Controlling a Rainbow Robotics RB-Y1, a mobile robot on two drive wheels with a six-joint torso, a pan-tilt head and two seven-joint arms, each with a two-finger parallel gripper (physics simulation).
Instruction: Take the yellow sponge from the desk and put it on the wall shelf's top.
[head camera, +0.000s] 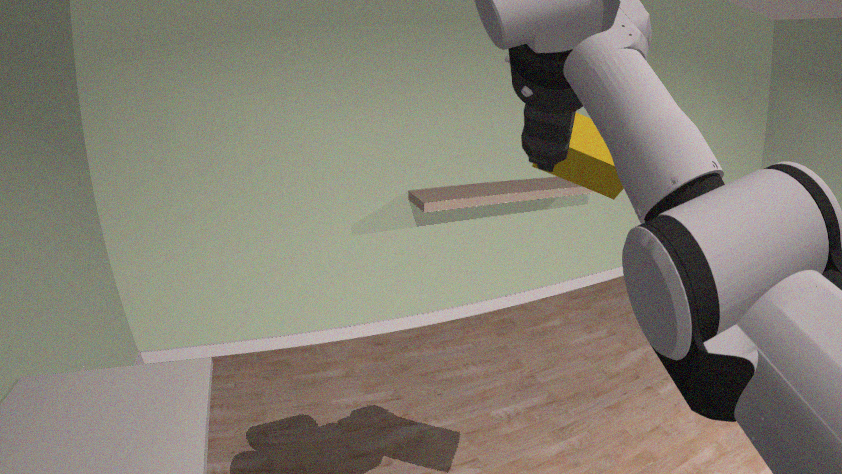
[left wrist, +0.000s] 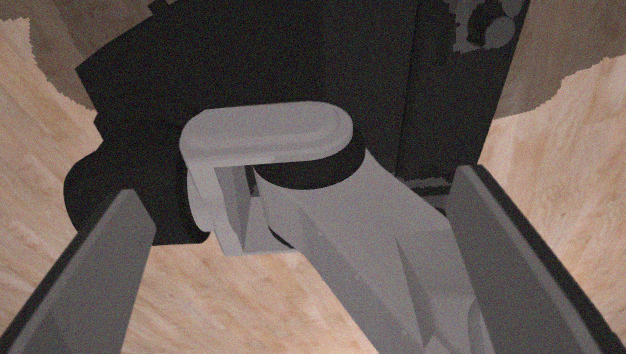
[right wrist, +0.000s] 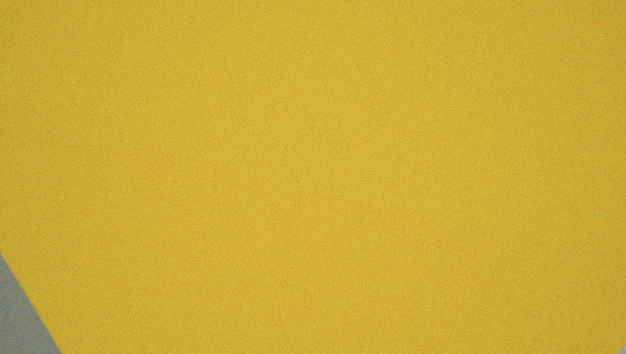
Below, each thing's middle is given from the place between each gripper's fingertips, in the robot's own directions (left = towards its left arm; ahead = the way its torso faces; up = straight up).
Scene:
I see the yellow sponge (head camera: 589, 163) 4 cm to the right of my right hand and 3 cm behind it.
Now: left hand 610 mm short of the yellow sponge, 490 mm to the left of it and 860 mm below it.

